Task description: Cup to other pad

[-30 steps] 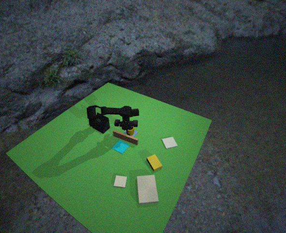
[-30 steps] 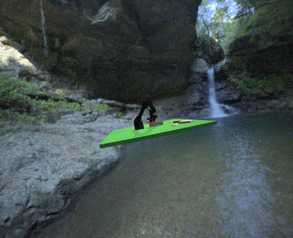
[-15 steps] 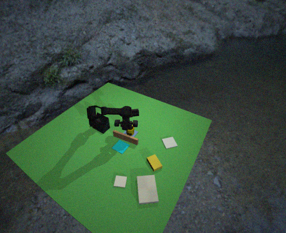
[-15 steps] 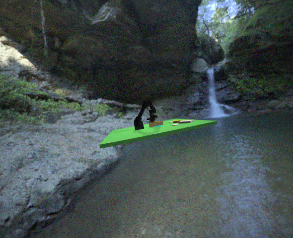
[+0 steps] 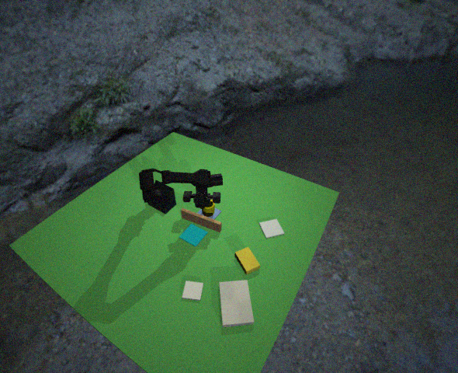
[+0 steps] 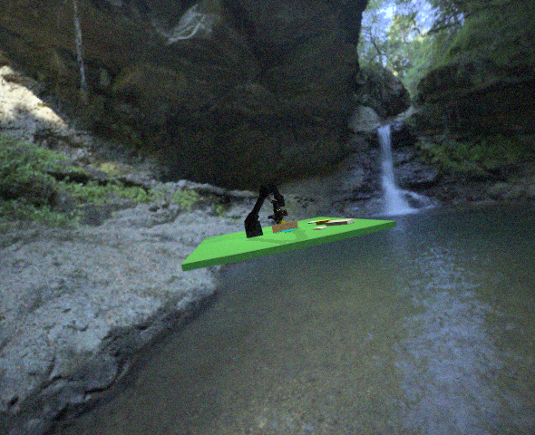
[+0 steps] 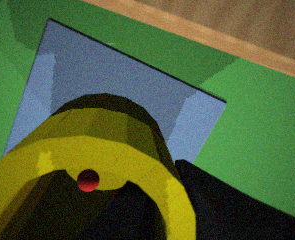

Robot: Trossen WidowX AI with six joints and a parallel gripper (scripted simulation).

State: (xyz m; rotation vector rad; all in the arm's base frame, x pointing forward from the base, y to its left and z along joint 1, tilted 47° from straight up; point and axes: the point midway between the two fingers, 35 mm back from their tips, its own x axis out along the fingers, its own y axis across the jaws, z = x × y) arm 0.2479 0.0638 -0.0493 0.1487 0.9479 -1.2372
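My gripper tip is now 50 mm above the grey-blue pad, 20 mm to the right of it and 20 mm short of it. Round my gripper tip: yellow cup (20 mm to the left, 20 mm ahead); then brown wooden bar (60 mm to the right, 40 mm ahead, 20 mm below); then cyan pad (140 mm to the right, 50 mm below, 50 mm ahead).
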